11 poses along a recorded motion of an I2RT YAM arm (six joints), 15 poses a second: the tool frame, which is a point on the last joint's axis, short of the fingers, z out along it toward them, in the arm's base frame.
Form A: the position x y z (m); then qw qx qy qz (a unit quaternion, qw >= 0).
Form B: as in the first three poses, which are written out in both.
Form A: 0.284 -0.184 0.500 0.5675 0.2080 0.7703 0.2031
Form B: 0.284 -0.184 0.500 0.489 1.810 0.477
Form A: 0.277 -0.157 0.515 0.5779 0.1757 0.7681 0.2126
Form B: 0.277 -0.157 0.515 0.411 1.797 0.497
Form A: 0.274 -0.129 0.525 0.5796 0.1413 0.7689 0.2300
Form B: 0.274 -0.129 0.525 0.330 1.798 0.538
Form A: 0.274 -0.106 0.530 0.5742 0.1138 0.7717 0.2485
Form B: 0.274 -0.106 0.530 0.267 1.808 0.582
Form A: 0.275 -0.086 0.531 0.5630 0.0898 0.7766 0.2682
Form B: 0.275 -0.086 0.531 0.211 1.828 0.631
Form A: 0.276 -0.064 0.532 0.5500 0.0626 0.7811 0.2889
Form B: 0.276 -0.064 0.532 0.148 1.849 0.684
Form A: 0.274 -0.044 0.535 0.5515 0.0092 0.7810 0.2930
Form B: 0.274 -0.044 0.535 0.022 1.847 0.693
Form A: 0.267 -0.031 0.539 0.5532 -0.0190 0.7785 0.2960
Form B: 0.267 -0.031 0.539 -0.045 1.840 0.700
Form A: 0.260 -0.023 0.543 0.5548 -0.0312 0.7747 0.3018
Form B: 0.260 -0.023 0.543 -0.074 1.830 0.713
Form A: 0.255 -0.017 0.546 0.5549 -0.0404 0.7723 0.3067
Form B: 0.255 -0.017 0.546 -0.095 1.824 0.724
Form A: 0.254 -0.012 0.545 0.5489 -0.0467 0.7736 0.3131
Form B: 0.254 -0.012 0.545 -0.111 1.832 0.741
